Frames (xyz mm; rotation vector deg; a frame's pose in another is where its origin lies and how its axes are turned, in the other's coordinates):
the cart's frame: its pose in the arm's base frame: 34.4 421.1 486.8 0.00 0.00 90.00
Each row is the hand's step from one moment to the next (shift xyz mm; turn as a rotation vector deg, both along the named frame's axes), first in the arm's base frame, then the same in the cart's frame.
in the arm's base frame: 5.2 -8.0 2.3 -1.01 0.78 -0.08
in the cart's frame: -8.0 -5.2 2.3 0.78 1.01 -0.08
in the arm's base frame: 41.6 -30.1 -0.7 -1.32 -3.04 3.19
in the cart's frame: -30.1 -41.6 -0.7 -3.04 1.32 3.19
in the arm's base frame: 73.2 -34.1 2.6 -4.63 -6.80 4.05
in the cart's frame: -34.1 -73.2 2.6 -6.80 4.63 4.05
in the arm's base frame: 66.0 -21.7 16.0 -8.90 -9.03 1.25
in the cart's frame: -21.7 -66.0 16.0 -9.03 8.90 1.25
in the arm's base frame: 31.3 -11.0 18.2 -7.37 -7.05 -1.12
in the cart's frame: -11.0 -31.3 18.2 -7.05 7.37 -1.12
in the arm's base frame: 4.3 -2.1 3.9 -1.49 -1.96 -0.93
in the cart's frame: -2.1 -4.3 3.9 -1.96 1.49 -0.93
